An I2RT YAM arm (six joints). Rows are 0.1 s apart.
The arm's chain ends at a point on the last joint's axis. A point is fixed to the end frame.
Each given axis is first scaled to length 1.
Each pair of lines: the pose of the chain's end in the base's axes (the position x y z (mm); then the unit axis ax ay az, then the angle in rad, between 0 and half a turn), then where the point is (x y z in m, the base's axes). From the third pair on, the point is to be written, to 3 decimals.
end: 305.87 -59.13 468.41 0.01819 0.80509 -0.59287 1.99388
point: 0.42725 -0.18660 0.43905
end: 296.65 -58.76 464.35 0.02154 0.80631 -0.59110 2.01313
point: 0.41587 -0.18767 0.43250
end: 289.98 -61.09 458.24 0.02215 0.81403 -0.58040 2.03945
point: 0.407 -0.190 0.421
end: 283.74 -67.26 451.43 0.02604 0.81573 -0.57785 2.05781
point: 0.399 -0.197 0.411
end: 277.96 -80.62 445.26 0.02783 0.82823 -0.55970 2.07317
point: 0.393 -0.209 0.398
